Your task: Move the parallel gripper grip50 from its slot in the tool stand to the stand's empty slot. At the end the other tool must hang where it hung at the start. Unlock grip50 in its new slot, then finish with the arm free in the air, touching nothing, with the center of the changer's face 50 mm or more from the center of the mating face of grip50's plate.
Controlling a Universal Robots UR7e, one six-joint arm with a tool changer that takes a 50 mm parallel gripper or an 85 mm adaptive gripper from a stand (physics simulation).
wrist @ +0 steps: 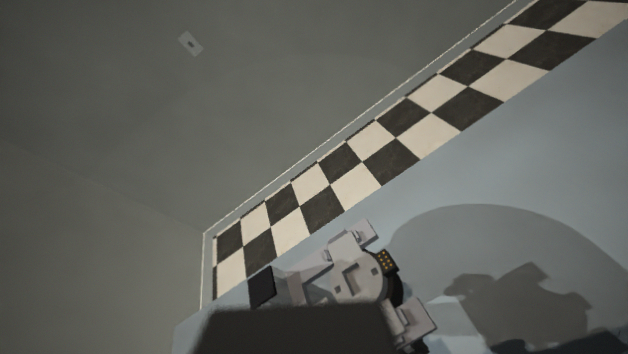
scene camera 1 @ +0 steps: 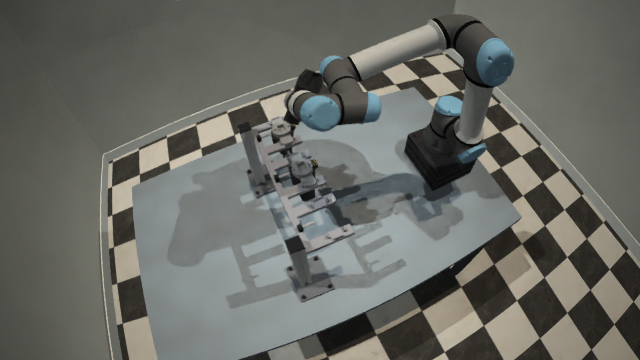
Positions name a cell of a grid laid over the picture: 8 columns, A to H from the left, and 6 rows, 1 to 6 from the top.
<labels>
grip50: scene camera 1 D3; not seen in the wrist view (out of frame)
</labels>
